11 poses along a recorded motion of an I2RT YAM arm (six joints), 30 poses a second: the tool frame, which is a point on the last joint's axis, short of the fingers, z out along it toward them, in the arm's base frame.
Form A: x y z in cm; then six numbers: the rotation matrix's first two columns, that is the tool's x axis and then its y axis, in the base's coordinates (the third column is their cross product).
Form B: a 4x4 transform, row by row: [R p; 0 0 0 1], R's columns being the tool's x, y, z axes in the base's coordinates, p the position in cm. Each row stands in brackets. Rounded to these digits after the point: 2 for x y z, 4 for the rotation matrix.
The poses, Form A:
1: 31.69, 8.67, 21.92, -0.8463, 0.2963, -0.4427, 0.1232, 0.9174, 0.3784
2: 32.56, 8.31, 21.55, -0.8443, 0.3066, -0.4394, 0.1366, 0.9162, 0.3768
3: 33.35, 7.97, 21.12, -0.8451, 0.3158, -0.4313, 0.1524, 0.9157, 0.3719
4: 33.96, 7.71, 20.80, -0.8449, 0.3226, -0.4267, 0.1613, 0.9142, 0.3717
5: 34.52, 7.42, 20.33, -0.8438, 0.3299, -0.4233, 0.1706, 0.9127, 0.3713
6: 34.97, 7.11, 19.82, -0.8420, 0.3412, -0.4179, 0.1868, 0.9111, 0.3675
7: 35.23, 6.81, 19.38, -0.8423, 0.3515, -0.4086, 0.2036, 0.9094, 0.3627
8: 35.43, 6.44, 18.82, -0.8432, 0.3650, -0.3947, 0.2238, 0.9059, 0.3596
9: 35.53, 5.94, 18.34, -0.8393, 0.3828, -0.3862, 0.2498, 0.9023, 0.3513
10: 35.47, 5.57, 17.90, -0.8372, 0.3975, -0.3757, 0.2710, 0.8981, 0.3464
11: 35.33, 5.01, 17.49, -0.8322, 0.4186, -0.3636, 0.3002, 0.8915, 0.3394
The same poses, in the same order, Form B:
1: [[-0.8463, 0.1232, 0.5183, 31.69], [0.2963, 0.9174, 0.2657, 8.67], [-0.4427, 0.3784, -0.8129, 21.92], [0, 0, 0, 1]]
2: [[-0.8443, 0.1366, 0.5181, 32.56], [0.3066, 0.9162, 0.2581, 8.31], [-0.4394, 0.3768, -0.8154, 21.55], [0, 0, 0, 1]]
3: [[-0.8451, 0.1524, 0.5124, 33.35], [0.3158, 0.9157, 0.2486, 7.97], [-0.4313, 0.3719, -0.8220, 21.12], [0, 0, 0, 1]]
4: [[-0.8449, 0.1613, 0.5100, 33.96], [0.3226, 0.9142, 0.2452, 7.71], [-0.4267, 0.3717, -0.8244, 20.80], [0, 0, 0, 1]]
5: [[-0.8438, 0.1706, 0.5088, 34.52], [0.3299, 0.9127, 0.2411, 7.42], [-0.4233, 0.3713, -0.8264, 20.33], [0, 0, 0, 1]]
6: [[-0.8420, 0.1868, 0.5061, 34.97], [0.3412, 0.9111, 0.2314, 7.11], [-0.4179, 0.3675, -0.8309, 19.82], [0, 0, 0, 1]]
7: [[-0.8423, 0.2036, 0.4991, 35.23], [0.3515, 0.9094, 0.2223, 6.81], [-0.4086, 0.3627, -0.8376, 19.38], [0, 0, 0, 1]]
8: [[-0.8432, 0.2238, 0.4888, 35.43], [0.3650, 0.9059, 0.2149, 6.44], [-0.3947, 0.3596, -0.8455, 18.82], [0, 0, 0, 1]]
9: [[-0.8393, 0.2498, 0.4829, 35.53], [0.3828, 0.9023, 0.1984, 5.94], [-0.3862, 0.3513, -0.8529, 18.34], [0, 0, 0, 1]]
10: [[-0.8372, 0.2710, 0.4751, 35.47], [0.3975, 0.8981, 0.1882, 5.57], [-0.3757, 0.3464, -0.8596, 17.90], [0, 0, 0, 1]]
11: [[-0.8322, 0.3002, 0.4662, 35.33], [0.4186, 0.8915, 0.1733, 5.01], [-0.3636, 0.3394, -0.8676, 17.49], [0, 0, 0, 1]]
